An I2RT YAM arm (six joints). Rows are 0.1 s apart.
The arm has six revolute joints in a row. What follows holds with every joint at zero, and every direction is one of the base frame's.
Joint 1 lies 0.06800 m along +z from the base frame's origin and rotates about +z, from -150.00 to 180.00 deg.
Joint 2 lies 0.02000 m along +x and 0.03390 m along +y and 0.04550 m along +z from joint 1 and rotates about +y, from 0.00 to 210.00 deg.
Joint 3 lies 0.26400 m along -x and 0.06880 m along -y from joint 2 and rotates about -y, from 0.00 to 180.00 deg.
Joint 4 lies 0.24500 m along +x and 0.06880 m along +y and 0.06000 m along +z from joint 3 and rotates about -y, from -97.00 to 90.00 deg.
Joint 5 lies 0.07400 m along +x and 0.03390 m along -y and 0.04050 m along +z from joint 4 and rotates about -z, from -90.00 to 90.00 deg.
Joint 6 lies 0.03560 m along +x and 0.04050 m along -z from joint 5 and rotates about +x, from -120.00 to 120.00 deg.
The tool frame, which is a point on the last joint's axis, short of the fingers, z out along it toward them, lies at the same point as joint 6; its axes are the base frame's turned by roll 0.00, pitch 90.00 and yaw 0.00 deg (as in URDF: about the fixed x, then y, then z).
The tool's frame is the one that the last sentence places.
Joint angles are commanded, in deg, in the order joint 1, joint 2, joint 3, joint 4, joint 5, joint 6. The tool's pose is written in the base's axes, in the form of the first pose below.
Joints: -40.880 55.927 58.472 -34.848 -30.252 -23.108
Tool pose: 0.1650 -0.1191 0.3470 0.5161 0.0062 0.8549 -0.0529
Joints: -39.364 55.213 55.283 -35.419 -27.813 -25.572
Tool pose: 0.1654 -0.1142 0.3296 0.4906 -0.0060 0.8694 -0.0591
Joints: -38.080 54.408 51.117 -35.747 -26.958 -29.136
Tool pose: 0.1646 -0.1085 0.3074 0.4649 -0.0315 0.8830 -0.0563
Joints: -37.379 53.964 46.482 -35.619 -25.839 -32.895
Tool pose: 0.1627 -0.1047 0.2821 0.4352 -0.0539 0.8970 -0.0555
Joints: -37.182 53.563 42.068 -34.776 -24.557 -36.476
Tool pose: 0.1593 -0.1023 0.2590 0.4096 -0.0736 0.9073 -0.0602
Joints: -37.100 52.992 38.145 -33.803 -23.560 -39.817
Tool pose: 0.1551 -0.0995 0.2395 0.3894 -0.0938 0.9139 -0.0654
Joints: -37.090 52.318 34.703 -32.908 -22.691 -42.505
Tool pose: 0.1504 -0.0965 0.2230 0.3729 -0.1100 0.9187 -0.0697
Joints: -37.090 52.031 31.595 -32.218 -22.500 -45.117
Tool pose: 0.1462 -0.0934 0.2073 0.3581 -0.1273 0.9225 -0.0672
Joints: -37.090 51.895 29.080 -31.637 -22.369 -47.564
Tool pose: 0.1425 -0.0907 0.1945 0.3458 -0.1442 0.9249 -0.0651
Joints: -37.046 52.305 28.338 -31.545 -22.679 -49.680
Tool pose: 0.1418 -0.0898 0.1896 0.3402 -0.1610 0.9243 -0.0630
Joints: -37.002 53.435 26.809 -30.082 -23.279 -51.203
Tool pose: 0.1420 -0.0894 0.1802 0.3360 -0.1733 0.9241 -0.0565
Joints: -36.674 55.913 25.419 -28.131 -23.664 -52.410
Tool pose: 0.1442 -0.0895 0.1685 0.3271 -0.1839 0.9258 -0.0449
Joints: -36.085 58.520 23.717 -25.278 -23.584 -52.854
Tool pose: 0.1464 -0.0891 0.1557 0.3186 -0.1901 0.9279 -0.0361
